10 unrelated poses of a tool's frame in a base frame.
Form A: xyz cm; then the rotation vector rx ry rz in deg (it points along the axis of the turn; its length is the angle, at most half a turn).
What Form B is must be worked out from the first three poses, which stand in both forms.
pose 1, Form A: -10.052, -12.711, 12.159, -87.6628, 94.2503, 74.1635
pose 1, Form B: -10.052, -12.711, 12.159, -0.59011, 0.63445, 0.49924, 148.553
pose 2, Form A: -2.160, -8.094, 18.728, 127.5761, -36.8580, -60.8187
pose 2, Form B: -2.160, -8.094, 18.728, 0.87346, -0.25235, -0.41640, 146.059
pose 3, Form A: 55.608, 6.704, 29.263, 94.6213, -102.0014, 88.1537
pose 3, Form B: 55.608, 6.704, 29.263, 0.57448, -0.61929, 0.53521, 164.707
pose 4, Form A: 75.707, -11.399, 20.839, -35.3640, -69.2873, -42.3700
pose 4, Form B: 75.707, -11.399, 20.839, -0.39923, -0.78219, -0.47832, 88.581
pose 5, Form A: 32.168, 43.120, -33.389, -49.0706, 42.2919, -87.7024
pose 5, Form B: 32.168, 43.120, -33.389, -0.45005, 0.38788, -0.80436, 109.033
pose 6, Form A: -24.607, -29.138, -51.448, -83.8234, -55.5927, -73.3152
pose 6, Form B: -24.607, -29.138, -51.448, -0.67346, -0.44665, -0.58903, 124.467
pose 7, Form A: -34.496, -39.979, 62.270, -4.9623, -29.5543, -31.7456
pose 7, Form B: -34.496, -39.979, 62.270, -0.11367, -0.67698, -0.72717, 43.656
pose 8, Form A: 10.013, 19.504, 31.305, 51.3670, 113.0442, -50.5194
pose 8, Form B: 10.013, 19.504, 31.305, 0.38319, 0.84329, -0.37687, 134.051
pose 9, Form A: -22.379, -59.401, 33.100, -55.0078, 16.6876, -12.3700
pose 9, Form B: -22.379, -59.401, 33.100, -0.93552, 0.28381, -0.21038, 58.799
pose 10, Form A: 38.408, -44.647, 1.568, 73.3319, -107.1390, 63.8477
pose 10, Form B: 38.408, -44.647, 1.568, 0.50685, -0.74051, 0.44130, 144.682
